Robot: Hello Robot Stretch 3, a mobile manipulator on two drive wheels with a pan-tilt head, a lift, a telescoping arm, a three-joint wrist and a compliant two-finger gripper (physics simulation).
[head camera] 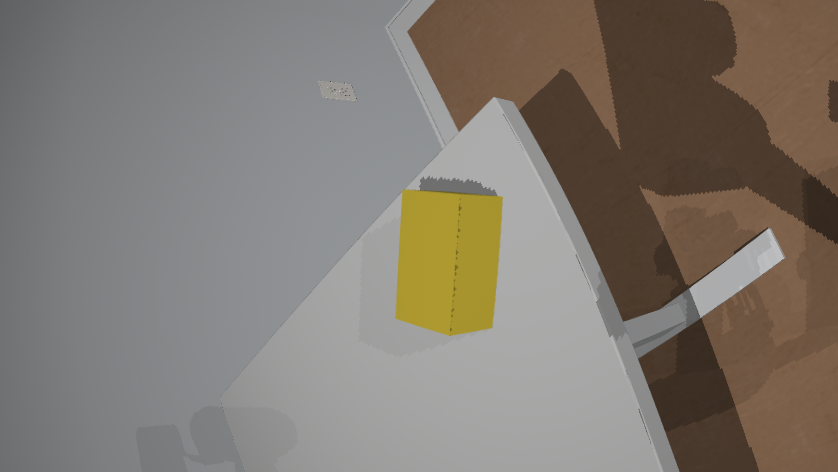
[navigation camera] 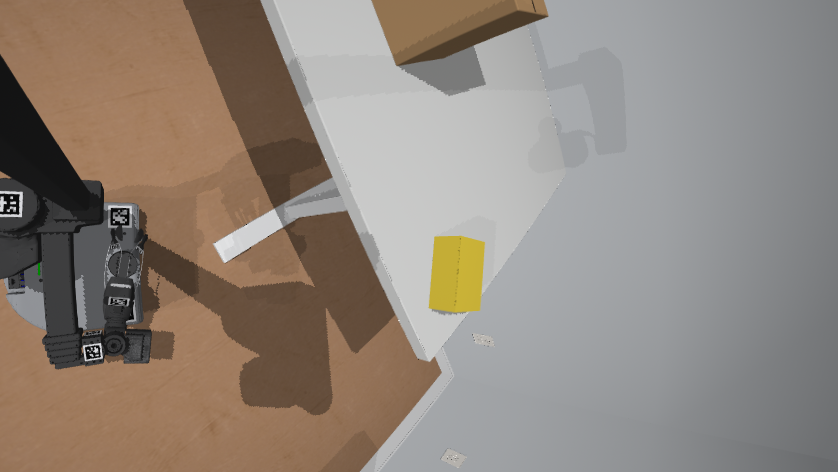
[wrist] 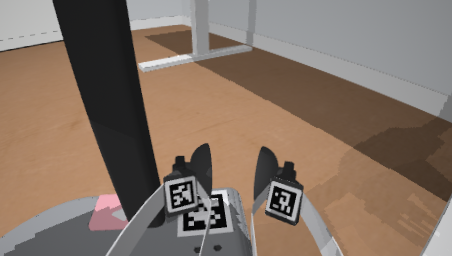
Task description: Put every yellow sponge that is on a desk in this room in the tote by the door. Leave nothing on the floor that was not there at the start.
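Seen in the pictures: gripper, between the fingertips: [navigation camera: 131,227] [wrist: 234,163]; robot's base, origin of its link: [navigation camera: 122,261].
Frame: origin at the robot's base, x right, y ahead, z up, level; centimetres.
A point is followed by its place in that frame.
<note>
A yellow sponge [head camera: 428,257] @[x 0.0, y 38.8, z 99.5 cm] [navigation camera: 467,274] @[x -0.4, y 38.3, z 99.5 cm] sits on the white desk [head camera: 410,410] @[x -14.3, y 47.4, z 95.1 cm] [navigation camera: 410,158] @[x -16.0, y 32.4, z 95.0 cm], near its far corner and close to the wall. My gripper [navigation camera: 128,235] @[x -9.8, y 2.6, z 26.2 cm] [wrist: 234,163] @[x -9.8, y 2.6, z 26.2 cm] is open and empty. In the navigation view it is folded in over my base, beside the desk and well apart from the sponge. In the wrist view its two dark fingertips stand apart above the base and floor. The tote does not show in these views.
A brown box [navigation camera: 457,23] @[x -29.8, y 29.2, z 105.8 cm] stands on the desk, farther along from the sponge. A white desk foot [head camera: 735,272] @[x -7.6, y 43.2, z 2.5 cm] [navigation camera: 249,235] @[x -7.7, y 42.9, z 2.5 cm] sticks out over the floor towards my base. Another view of a white leg [wrist: 200,30] @[x -124.8, y 2.9, z 15.8 cm] is in the wrist view. My black mast [wrist: 107,100] @[x -11.6, y -6.5, z 31.4 cm] stands left of the gripper.
</note>
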